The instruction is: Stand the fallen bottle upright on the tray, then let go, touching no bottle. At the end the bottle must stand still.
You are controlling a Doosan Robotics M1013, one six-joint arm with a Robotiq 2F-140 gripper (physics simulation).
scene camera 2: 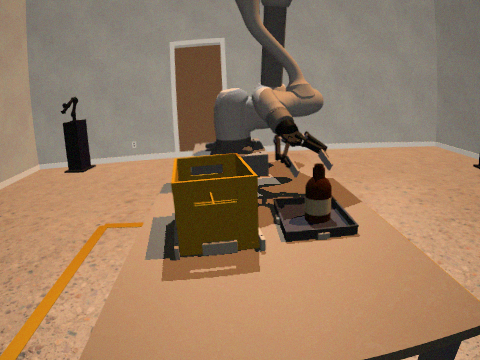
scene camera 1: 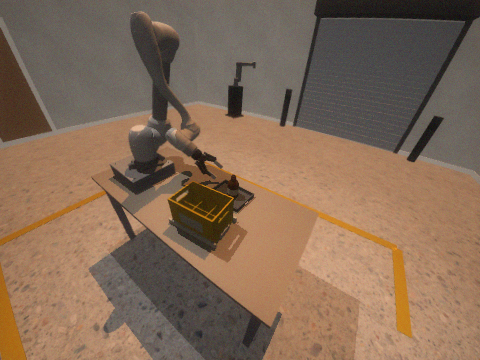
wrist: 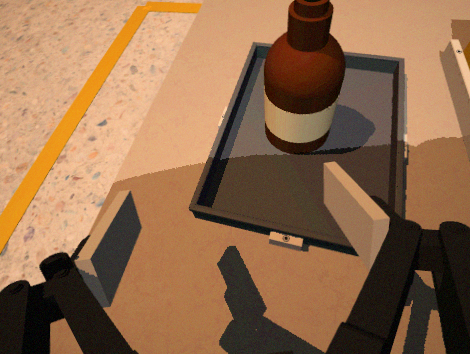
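Where they show: gripper, fingertip midpoint: (scene camera 1: 219,172) (wrist: 229,196); arm's base at its link origin: (scene camera 2: 234,149) (scene camera 1: 147,162).
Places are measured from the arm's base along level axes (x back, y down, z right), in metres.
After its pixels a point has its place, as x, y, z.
A brown bottle (scene camera 1: 233,186) @[-0.622, -0.004, -0.301] (scene camera 2: 318,194) @[-0.631, 0.010, -0.321] (wrist: 304,80) @[-0.564, -0.011, -0.314] with a cream label stands upright on the dark tray (scene camera 1: 244,206) @[-0.721, 0.086, -0.300] (scene camera 2: 320,234) @[-0.722, 0.084, -0.321] (wrist: 235,226) @[-0.459, 0.095, -0.338], inside its rim. My gripper (scene camera 1: 217,170) @[-0.446, -0.007, -0.326] (scene camera 2: 311,171) @[-0.446, -0.007, -0.326] (wrist: 229,196) @[-0.446, -0.007, -0.326] is open, with nothing between its fingers. It hangs above the table on the robot-base side of the tray, tilted downward, apart from the bottle. In the wrist view the bottle stands beyond the fingertips, and the right finger hides part of the tray's near right corner.
A yellow crate (scene camera 1: 200,215) @[-0.755, -0.076, 0.021] (scene camera 2: 215,215) @[-0.793, 0.004, -0.081] stands on the table (scene camera 1: 280,240) @[-1.026, 0.097, -0.272] (scene camera 2: 300,300) @[-0.978, 0.097, -0.266] (wrist: 175,145) @[-0.523, 0.097, -0.450] beside the tray, held by small grey brackets. The arm's base (scene camera 1: 142,172) @[-0.098, 0.007, 0.072] is at the table's far end. Small pale brackets also sit at the tray's sides.
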